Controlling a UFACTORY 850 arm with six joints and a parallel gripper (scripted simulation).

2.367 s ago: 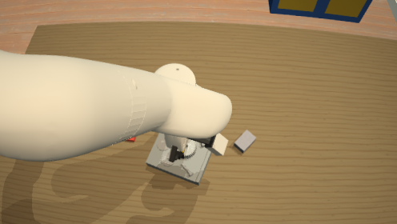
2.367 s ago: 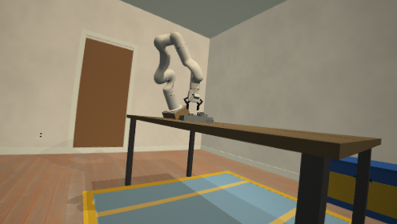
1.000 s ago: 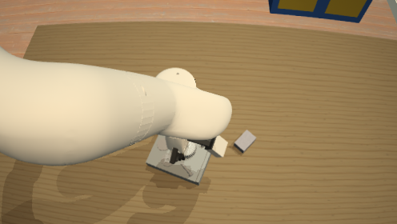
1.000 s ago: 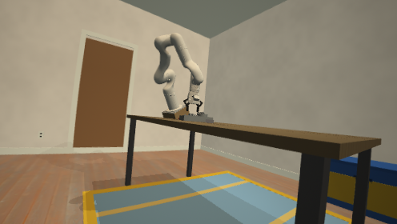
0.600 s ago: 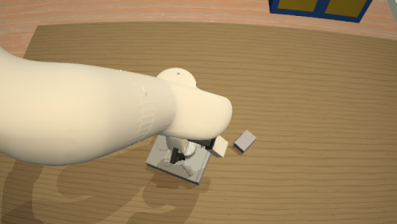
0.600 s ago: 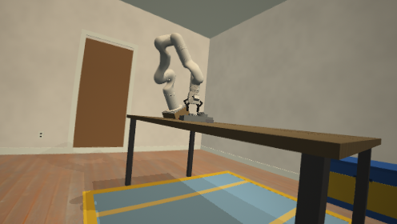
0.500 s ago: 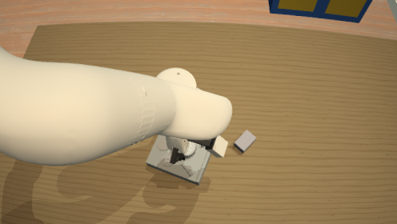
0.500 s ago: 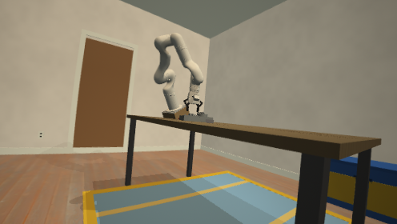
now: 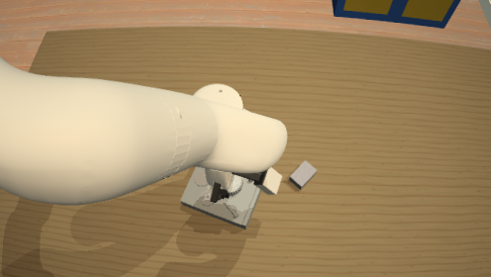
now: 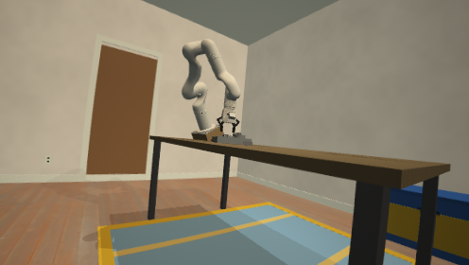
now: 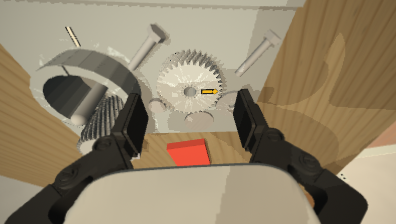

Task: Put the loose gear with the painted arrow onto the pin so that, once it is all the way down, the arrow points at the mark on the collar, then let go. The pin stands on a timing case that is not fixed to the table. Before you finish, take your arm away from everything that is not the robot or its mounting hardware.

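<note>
Right now the pale toothed gear is 4 cm below my hand. From my hand the other things lie so: flat red block 23 cm behind, 7 cm to the left, 8 cm below.
</note>
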